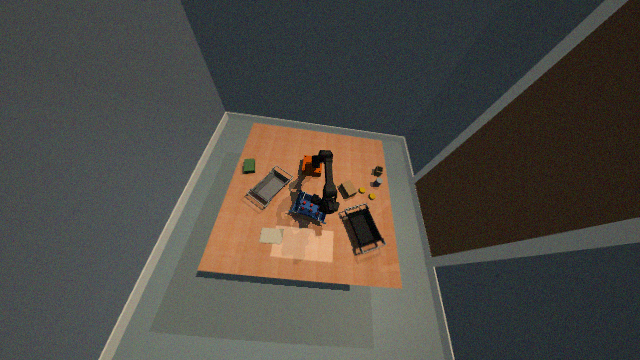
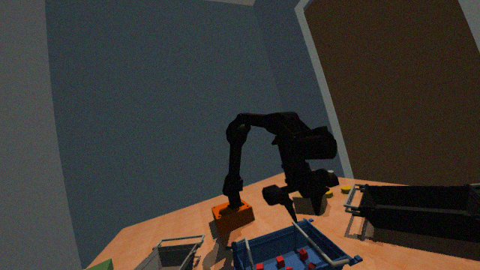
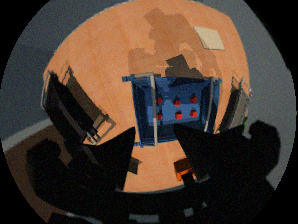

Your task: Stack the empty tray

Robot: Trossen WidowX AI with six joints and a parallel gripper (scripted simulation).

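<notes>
Now: gripper tip 20 cm past the grey tray, 39 cm to the left of it and 7 cm above it. From my gripper tip the other things lie so: green block: 39 cm behind, 58 cm to the right, 9 cm below; pale pad: 17 cm ahead, 35 cm to the right, 11 cm below; grey cylinder: 26 cm behind, 49 cm to the left, 8 cm below.
</notes>
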